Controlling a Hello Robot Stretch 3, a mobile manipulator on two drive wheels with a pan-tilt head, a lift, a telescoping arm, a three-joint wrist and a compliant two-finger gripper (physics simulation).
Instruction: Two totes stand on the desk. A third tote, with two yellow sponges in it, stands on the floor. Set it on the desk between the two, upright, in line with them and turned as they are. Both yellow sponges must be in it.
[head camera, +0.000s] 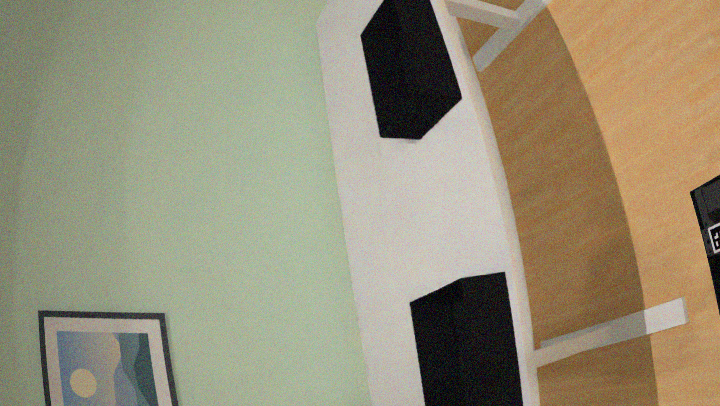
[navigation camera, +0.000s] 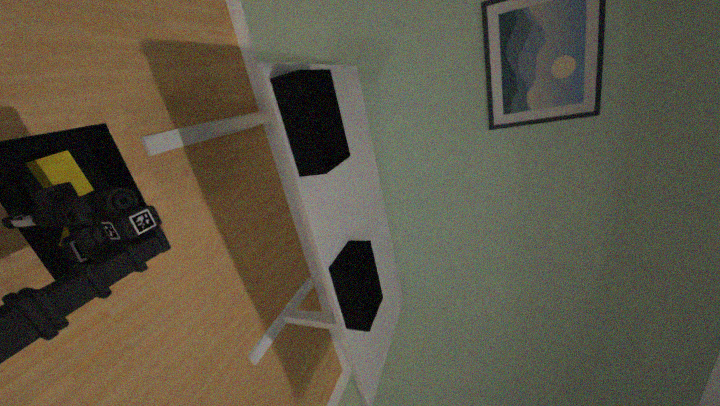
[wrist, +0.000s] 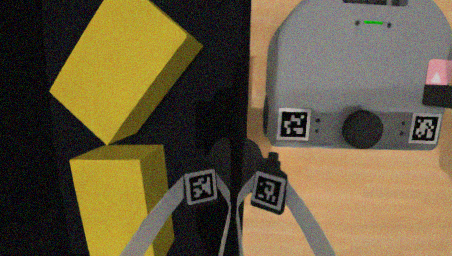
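Note:
The third tote is black and at the left in the navigation view, over the floor in front of the desk. It looks roughly level; its height is hard to tell. One yellow sponge lies slanted inside; the other sponge lies beside it, mostly hidden in the navigation view. My gripper is shut on the tote's wall. One black desk tote stands nearer the wall picture, the other desk tote farther away.
The grey robot base is right beside the held tote in the wrist view. White desk legs reach out over the floor. A green wall with a framed picture stands behind the desk.

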